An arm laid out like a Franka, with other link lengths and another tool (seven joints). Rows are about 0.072 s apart.
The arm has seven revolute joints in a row. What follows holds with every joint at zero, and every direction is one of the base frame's.
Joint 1 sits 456.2 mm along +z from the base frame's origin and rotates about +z.
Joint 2 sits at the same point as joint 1 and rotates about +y.
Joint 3 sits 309.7 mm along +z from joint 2 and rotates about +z.
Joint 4 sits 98.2 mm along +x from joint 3 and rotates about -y.
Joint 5 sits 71.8 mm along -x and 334.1 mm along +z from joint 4 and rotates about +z.
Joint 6 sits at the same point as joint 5 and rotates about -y.
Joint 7 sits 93.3 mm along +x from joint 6 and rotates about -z.
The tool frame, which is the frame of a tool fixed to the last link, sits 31.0 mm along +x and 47.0 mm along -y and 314.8 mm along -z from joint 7; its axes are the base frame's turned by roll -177.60, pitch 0.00 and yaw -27.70 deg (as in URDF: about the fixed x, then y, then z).
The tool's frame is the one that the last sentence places.
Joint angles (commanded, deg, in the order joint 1, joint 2, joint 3, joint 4, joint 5, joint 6, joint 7), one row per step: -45.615, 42.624, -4.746, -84.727, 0.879, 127.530, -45.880; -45.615, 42.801, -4.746, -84.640, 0.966, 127.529, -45.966; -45.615, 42.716, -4.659, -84.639, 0.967, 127.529, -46.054; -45.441, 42.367, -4.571, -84.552, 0.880, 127.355, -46.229; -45.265, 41.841, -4.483, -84.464, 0.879, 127.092, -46.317; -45.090, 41.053, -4.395, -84.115, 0.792, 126.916, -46.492; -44.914, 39.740, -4.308, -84.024, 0.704, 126.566, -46.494; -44.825, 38.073, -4.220, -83.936, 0.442, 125.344, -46.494; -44.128, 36.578, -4.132, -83.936, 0.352, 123.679, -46.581; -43.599, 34.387, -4.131, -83.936, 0.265, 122.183, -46.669
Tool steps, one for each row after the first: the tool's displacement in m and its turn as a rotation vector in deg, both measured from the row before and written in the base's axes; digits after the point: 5 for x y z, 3 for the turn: 0.00009, 0.00036, -0.00161, 0.107, 0.016, 0.038; 0.00125, 0.00046, 0.00103, -0.017, -0.100, 0.151; 0.00370, 0.00103, 0.00469, -0.179, -0.171, 0.464; 0.00410, 0.00093, 0.00674, -0.198, -0.294, 0.324; 0.00657, -0.00183, 0.01257, -0.689, -0.650, 0.477; 0.00595, -0.00133, 0.01693, -0.740, -0.742, 0.285; 0.00232, 0.00026, 0.01914, -0.430, -0.301, 0.257; 0.00588, 0.00889, 0.01477, 0.176, 0.073, 0.837; 0.00538, 0.00465, 0.02438, -0.469, -0.505, 0.605
